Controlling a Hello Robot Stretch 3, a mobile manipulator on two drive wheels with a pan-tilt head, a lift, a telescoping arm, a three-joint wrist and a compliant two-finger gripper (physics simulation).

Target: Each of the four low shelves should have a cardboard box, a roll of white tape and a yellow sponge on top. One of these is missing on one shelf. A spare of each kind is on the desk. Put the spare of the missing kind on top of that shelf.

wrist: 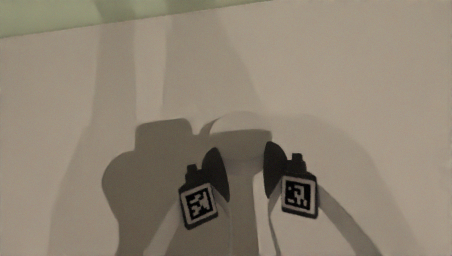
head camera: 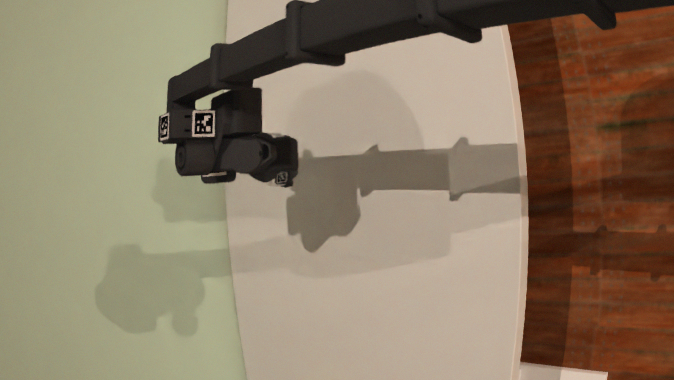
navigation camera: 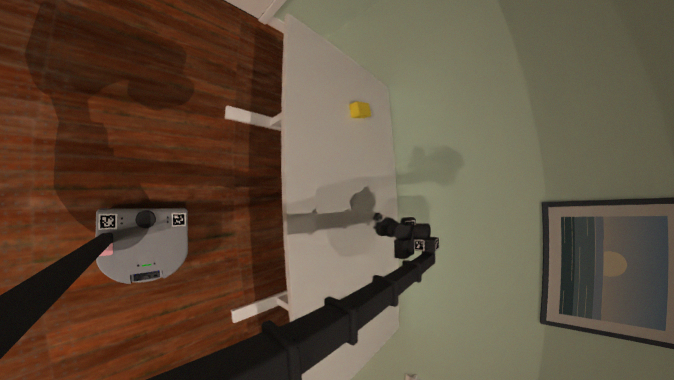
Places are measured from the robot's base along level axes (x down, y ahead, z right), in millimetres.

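Pixels of known places: gripper, fingertip midpoint: (wrist: pixel 243 162) (navigation camera: pixel 376 222); robot's base, origin of the base link: (navigation camera: pixel 146 218).
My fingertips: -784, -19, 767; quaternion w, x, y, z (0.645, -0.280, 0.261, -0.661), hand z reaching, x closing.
Ahead of a thing's pixels: the offset from my fingertips to its top centre, as dx, dy, dz. Level surfaces: height alone.
My gripper (wrist: pixel 243 162) is shut on a roll of white tape @[-19, +1, +16] (wrist: pixel 242 142), seen between its fingertips in the wrist view. It holds the roll above the white desk @[dx +63] (head camera: pixel 400 320) (navigation camera: pixel 325 150) (wrist: pixel 390 65), near the wall side. In the head and navigation views the wrist hides most of the fingers and the roll. A yellow sponge @[+18, +511, -33] (navigation camera: pixel 360 110) lies on the desk in the navigation view, well to one side of the gripper. The cardboard box does not show. The four low shelves cannot be made out.
The green wall (head camera: pixel 100 100) (navigation camera: pixel 465 90) runs along the desk's back edge, close to the wrist. The extended arm (head camera: pixel 370 30) (navigation camera: pixel 320 320) crosses over the desk. The robot's base (navigation camera: pixel 145 250) stands on the wooden floor in front. White desk legs (navigation camera: pixel 250 116) (navigation camera: pixel 257 309) stick out near it. A framed picture (navigation camera: pixel 546 265) hangs on the wall.
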